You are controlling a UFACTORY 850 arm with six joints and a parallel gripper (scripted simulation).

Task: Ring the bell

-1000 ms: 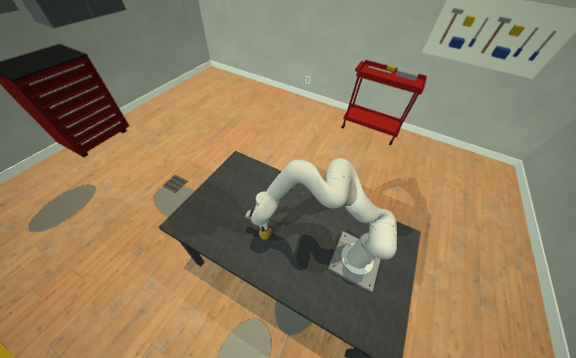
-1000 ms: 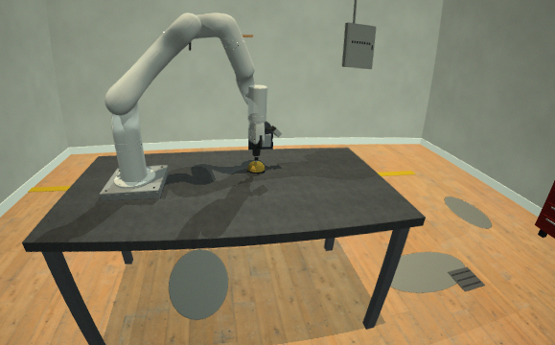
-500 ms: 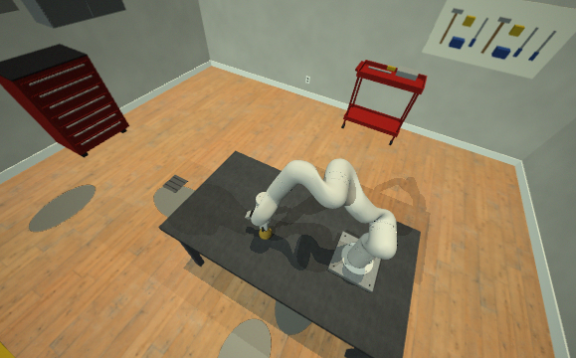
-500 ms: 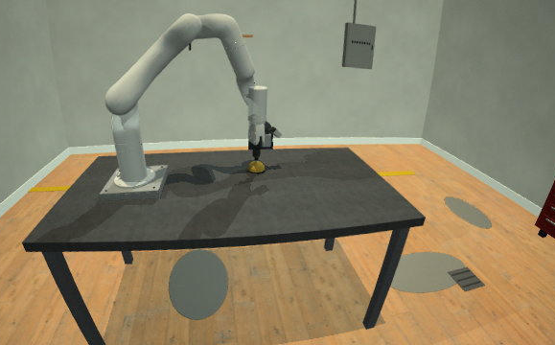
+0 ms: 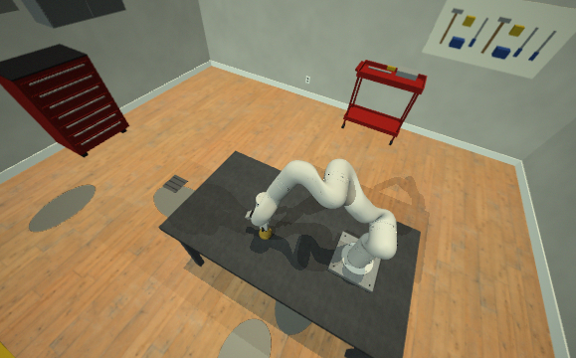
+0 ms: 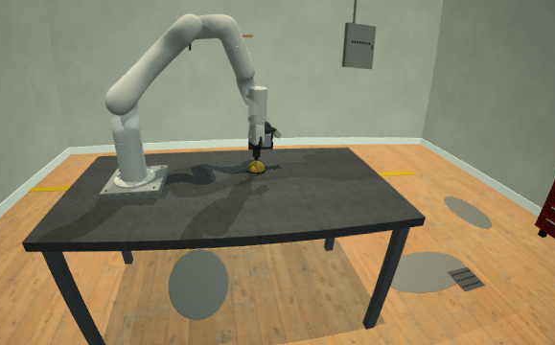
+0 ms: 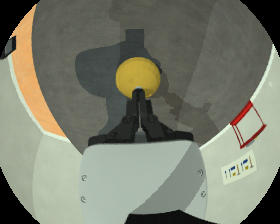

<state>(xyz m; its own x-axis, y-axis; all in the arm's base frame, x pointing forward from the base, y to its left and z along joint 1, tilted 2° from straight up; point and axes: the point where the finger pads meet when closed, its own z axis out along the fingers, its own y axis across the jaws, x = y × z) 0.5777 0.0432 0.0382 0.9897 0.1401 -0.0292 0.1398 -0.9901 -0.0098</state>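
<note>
The bell lies 50 mm below my hand.
</note>
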